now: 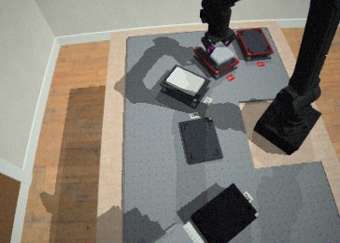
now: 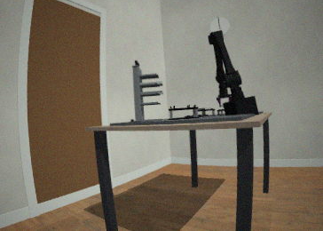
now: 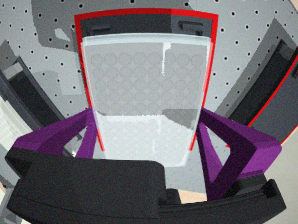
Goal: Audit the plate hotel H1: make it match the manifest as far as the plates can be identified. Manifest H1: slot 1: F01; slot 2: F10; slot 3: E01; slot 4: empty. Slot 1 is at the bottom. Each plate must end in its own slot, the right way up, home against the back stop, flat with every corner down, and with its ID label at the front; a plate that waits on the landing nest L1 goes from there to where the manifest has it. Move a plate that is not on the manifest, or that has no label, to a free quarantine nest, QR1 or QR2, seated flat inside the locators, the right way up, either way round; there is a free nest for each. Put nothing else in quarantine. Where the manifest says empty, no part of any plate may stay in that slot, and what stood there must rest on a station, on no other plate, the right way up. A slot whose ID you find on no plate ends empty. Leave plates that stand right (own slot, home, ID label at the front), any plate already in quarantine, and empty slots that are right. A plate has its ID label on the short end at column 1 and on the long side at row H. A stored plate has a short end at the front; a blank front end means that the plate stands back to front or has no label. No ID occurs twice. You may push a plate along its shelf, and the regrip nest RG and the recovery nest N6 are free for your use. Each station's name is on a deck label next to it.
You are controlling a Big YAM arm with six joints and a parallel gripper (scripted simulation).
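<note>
Now: hand 4 cm above the red-edged nest. Round my hand: pale plate right at my hand; red-framed nest 20 cm behind, 5 cm to the right, 4 cm below; L1 label 9 cm ahead, 19 cm to the left, 7 cm below.
</note>
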